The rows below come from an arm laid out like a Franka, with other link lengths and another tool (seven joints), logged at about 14 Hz.
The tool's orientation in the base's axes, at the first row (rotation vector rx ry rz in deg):
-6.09 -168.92 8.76
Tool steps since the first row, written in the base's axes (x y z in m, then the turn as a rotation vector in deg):
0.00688 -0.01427 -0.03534 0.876 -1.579 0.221
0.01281 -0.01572 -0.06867 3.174 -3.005 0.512
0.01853 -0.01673 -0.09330 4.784 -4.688 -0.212
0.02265 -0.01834 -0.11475 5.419 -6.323 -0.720
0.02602 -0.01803 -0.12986 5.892 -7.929 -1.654
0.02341 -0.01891 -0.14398 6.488 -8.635 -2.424
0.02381 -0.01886 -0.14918 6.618 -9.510 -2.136
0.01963 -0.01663 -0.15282 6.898 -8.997 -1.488
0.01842 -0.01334 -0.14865 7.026 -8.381 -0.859
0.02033 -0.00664 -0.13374 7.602 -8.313 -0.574
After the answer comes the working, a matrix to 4 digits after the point.
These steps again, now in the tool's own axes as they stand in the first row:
-0.01434 -0.00988 0.03459 -0.946 -1.537 -0.231
-0.02635 -0.00732 0.06618 -3.260 -2.842 -0.815
-0.03652 -0.00528 0.08925 -5.105 -4.334 -0.252
-0.04460 -0.00428 0.10959 -5.953 -5.861 0.280
-0.05063 -0.00212 0.12368 -6.716 -7.323 1.257
-0.05072 -0.00161 0.13806 -7.498 -7.903 1.964
-0.05206 -0.00097 0.14306 -7.643 -8.795 1.742
-0.04845 0.00138 0.14720 -7.758 -8.339 1.006
-0.04623 0.00412 0.14304 -7.719 -7.789 0.308
-0.04485 0.00926 0.12746 -8.226 -7.717 -0.086

The tool's axes in the first row as the columns of a matrix, in the base's axes (rounded; the answer above uses it unrounded):
-0.9799 0.0615 -0.1897
0.0808 0.9921 -0.0957
0.1823 -0.1091 -0.9772

